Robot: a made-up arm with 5 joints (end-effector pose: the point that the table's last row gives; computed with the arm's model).
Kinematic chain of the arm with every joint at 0, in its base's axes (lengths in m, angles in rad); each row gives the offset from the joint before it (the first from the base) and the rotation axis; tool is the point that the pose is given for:
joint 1: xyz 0 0 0.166 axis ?
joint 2: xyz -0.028 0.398 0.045 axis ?
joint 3: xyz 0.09 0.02 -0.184 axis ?
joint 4: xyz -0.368 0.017 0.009 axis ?
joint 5: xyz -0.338 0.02 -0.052 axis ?
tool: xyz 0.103 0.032 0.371
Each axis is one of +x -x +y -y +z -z.
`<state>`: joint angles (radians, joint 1 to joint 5).
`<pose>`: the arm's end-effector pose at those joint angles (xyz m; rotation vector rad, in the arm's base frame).
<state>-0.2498 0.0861 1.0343 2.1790 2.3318</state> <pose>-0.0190 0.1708 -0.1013 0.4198 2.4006 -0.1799</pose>
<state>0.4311 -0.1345 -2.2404 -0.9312 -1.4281</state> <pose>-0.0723 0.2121 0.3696 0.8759 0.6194 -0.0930</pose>
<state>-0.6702 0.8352 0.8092 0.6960 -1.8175</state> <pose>-0.8758 -0.1792 0.4542 -1.9775 -0.8603 2.1201</pose>
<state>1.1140 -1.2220 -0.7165 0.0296 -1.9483</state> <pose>0.6960 0.4641 -0.3162 -1.6725 -0.3978 -1.5983</pose>
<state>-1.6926 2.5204 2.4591 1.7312 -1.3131</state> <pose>-0.6973 0.3814 0.5939 -0.6814 -0.5654 -0.3703</pose>
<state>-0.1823 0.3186 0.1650 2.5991 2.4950</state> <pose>-0.2300 0.4214 -0.2907 -0.5831 -2.9107 -0.5537</pose>
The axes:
joint 1: -z
joint 2: +y
joint 3: -x
joint 4: +z
joint 5: +x

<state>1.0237 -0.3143 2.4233 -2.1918 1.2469</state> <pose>0.0325 0.3116 -0.4113 -1.8407 -1.7240 0.1251</pose>
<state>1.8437 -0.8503 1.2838 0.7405 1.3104</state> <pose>0.4651 0.2188 0.1772 -0.1597 -0.0392 -1.6512</pose>
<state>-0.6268 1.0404 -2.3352 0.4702 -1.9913</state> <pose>-0.4478 0.2043 0.8317 -0.0393 0.6487 0.2037</pose>
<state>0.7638 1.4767 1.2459 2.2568 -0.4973</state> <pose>0.4946 0.3206 0.5311 1.2249 0.7396 2.0974</pose>
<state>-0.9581 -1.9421 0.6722 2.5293 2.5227</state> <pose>0.0159 0.4816 0.4234 -0.0885 0.9272 1.2754</pose>
